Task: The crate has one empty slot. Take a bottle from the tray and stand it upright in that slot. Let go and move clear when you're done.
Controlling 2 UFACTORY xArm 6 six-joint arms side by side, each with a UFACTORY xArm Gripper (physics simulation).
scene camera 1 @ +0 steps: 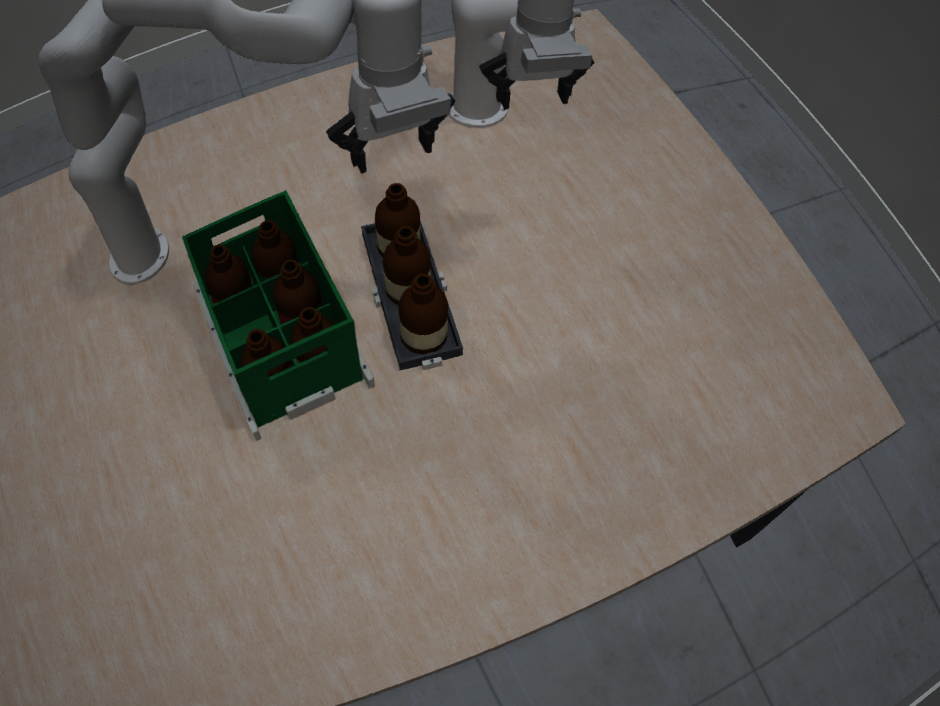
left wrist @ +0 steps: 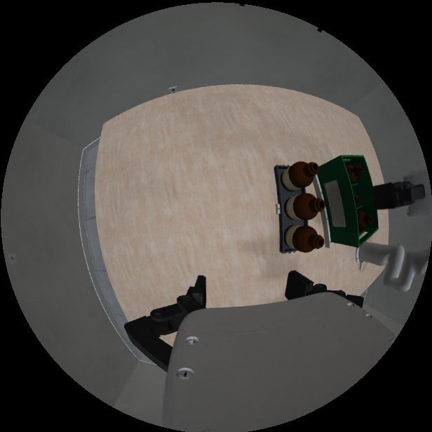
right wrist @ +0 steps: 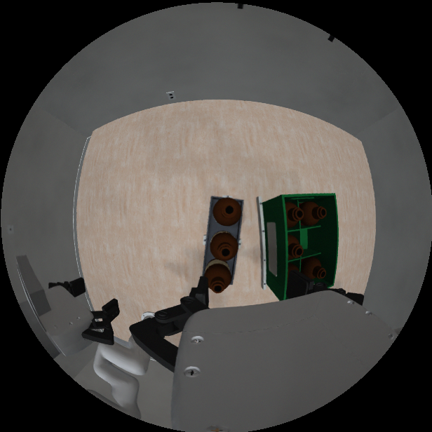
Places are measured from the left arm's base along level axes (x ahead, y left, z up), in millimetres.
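Where they show: left gripper, fingertip midpoint: (scene camera 1: 533, 100); right gripper, fingertip midpoint: (scene camera 1: 392, 156); left arm's base, origin of the base link: (scene camera 1: 476, 107); right arm's base, origin of the base link: (scene camera 1: 139, 256).
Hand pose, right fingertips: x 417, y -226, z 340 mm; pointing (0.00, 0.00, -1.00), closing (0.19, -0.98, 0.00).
Each offset is from my right fingertips to the top centre of the thing. "spot": to the spot under its first point.
The green crate {spot: 282 mm down, 167 mm ahead, 175 mm right} (scene camera 1: 303, 387) (left wrist: 345, 232) (right wrist: 276, 240) holds several brown bottles; its empty slot {spot: 332 mm down, 23 mm ahead, 257 mm right} (scene camera 1: 249, 332) (right wrist: 304, 237) is the middle one of the column away from the tray. Three brown bottles {180 mm down, 88 mm ahead, 23 mm left} (scene camera 1: 423, 311) (left wrist: 305, 206) (right wrist: 224, 246) stand upright in the dark tray {spot: 315 mm down, 135 mm ahead, 13 mm right} (scene camera 1: 406, 360) (left wrist: 282, 227) (right wrist: 238, 220). My right gripper (scene camera 1: 394, 153) (right wrist: 249, 287) is open and empty, above and behind the far end of the tray. My left gripper (scene camera 1: 534, 98) (left wrist: 248, 287) (right wrist: 98, 294) is open and empty, high over the table at the back, well away from the tray.
Pale brackets {310 mm down, 173 mm ahead, 171 mm right} (scene camera 1: 310, 402) stand against the crate's base, and small clips {324 mm down, 139 mm ahead, 26 mm left} (scene camera 1: 432, 362) sit at the tray's edges. The crate stands a narrow gap to the left of the tray in the scene view. The left arm's base (scene camera 1: 478, 113) stands behind my right gripper.
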